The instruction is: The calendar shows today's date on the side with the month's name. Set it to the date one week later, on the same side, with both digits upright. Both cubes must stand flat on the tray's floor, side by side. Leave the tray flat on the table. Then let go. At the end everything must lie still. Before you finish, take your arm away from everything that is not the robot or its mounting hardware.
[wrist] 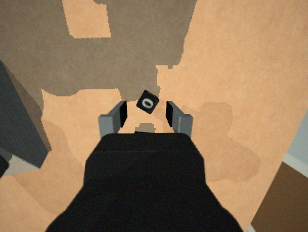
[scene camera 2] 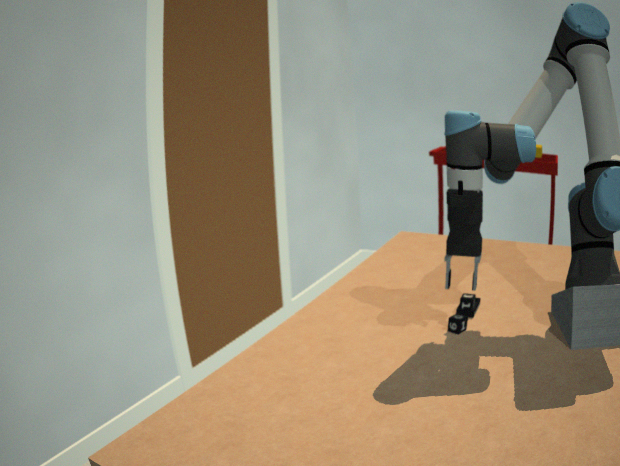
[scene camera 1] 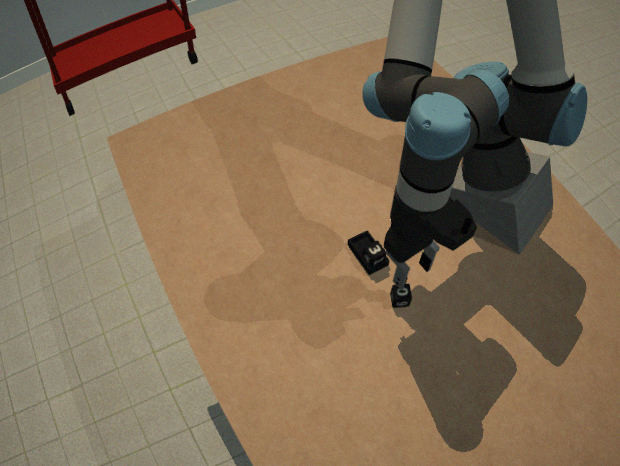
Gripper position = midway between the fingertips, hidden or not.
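My gripper (scene camera 1: 411, 275), visible. Gripper (wrist: 146, 109), visible too. Gripper (scene camera 2: 461, 288), likewise.
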